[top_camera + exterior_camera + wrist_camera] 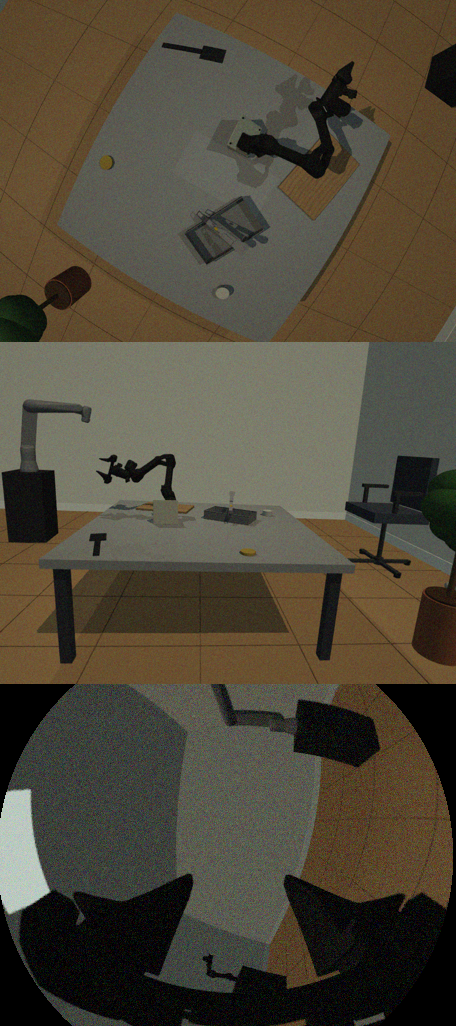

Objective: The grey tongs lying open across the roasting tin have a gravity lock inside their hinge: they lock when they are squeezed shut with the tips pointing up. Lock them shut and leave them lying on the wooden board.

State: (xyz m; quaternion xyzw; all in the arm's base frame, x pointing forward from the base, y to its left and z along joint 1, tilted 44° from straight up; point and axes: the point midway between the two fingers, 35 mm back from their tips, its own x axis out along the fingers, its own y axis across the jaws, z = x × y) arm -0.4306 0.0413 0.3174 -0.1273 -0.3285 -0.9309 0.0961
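Right now the roasting tin is 85 cm ahead of my gripper tip, 28 cm below it and 16 cm to the right of it. Round my gripper tip: black spatula: 65 cm to the right, 30 cm below, 13 cm ahead; wooden board: 43 cm ahead, 30 cm below, 14 cm to the left; white disc: 114 cm ahead, 29 cm below, 4 cm to the right.
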